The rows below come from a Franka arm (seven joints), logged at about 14 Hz.
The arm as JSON. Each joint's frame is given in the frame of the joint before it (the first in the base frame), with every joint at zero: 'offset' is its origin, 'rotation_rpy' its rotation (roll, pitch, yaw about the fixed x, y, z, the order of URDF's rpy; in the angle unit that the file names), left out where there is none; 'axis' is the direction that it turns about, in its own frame. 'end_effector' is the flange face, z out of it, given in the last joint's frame.
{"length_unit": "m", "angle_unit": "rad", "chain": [
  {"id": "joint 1", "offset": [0.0, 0.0, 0.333], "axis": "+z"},
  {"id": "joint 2", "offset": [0.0, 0.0, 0.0], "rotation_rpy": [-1.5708, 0.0, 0.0], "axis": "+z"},
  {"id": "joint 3", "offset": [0.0, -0.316, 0.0], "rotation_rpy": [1.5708, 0.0, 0.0], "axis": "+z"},
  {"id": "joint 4", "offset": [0.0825, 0.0, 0.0], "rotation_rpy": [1.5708, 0.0, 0.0], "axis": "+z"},
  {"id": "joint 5", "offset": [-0.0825, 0.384, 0.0], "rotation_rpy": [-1.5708, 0.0, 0.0], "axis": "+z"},
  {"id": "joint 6", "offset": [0.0, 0.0, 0.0], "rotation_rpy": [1.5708, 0.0, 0.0], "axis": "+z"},
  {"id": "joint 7", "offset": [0.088, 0.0, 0.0], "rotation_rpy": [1.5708, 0.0, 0.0], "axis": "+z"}
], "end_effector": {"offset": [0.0, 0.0, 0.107]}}
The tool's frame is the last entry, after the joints.
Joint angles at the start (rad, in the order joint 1, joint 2, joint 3, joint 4, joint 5, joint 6, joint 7):
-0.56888, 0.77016, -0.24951, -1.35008, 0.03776, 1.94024, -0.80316
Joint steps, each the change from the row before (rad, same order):
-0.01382, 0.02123, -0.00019, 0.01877, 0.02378, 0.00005, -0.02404
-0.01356, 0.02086, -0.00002, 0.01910, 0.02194, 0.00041, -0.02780
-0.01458, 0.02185, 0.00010, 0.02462, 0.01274, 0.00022, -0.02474
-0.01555, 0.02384, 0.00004, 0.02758, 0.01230, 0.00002, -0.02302
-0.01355, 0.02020, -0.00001, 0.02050, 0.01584, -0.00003, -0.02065
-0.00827, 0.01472, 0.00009, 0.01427, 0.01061, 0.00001, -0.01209
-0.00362, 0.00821, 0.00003, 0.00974, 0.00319, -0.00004, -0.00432
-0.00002, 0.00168, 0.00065, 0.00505, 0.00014, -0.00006, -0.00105
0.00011, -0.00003, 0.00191, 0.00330, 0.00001, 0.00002, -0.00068
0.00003, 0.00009, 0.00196, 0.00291, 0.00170, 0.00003, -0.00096
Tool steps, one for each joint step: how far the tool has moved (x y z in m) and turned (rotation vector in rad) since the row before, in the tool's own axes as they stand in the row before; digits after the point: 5 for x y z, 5 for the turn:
-0.00146, 0.00741, 0.00738, 0.01629, 0.01201, -0.00465
-0.00158, 0.00740, 0.00687, 0.01402, 0.01213, -0.00947
-0.00202, 0.00877, 0.00504, 0.00497, 0.00894, -0.00941
-0.00239, 0.00942, 0.00523, 0.00376, 0.00908, -0.00737
-0.00265, 0.00756, 0.00587, 0.00835, 0.00999, -0.00484
-0.00130, 0.00465, 0.00450, 0.00570, 0.00627, -0.00253
-0.00010, 0.00239, 0.00163, 0.00015, 0.00250, -0.00118
0.00109, 0.00022, -0.00110, -0.00235, 0.00224, -0.00217
0.00137, -0.00041, -0.00146, -0.00164, 0.00297, -0.00261
0.00138, -0.00049, -0.00119, -0.00031, 0.00395, -0.00219

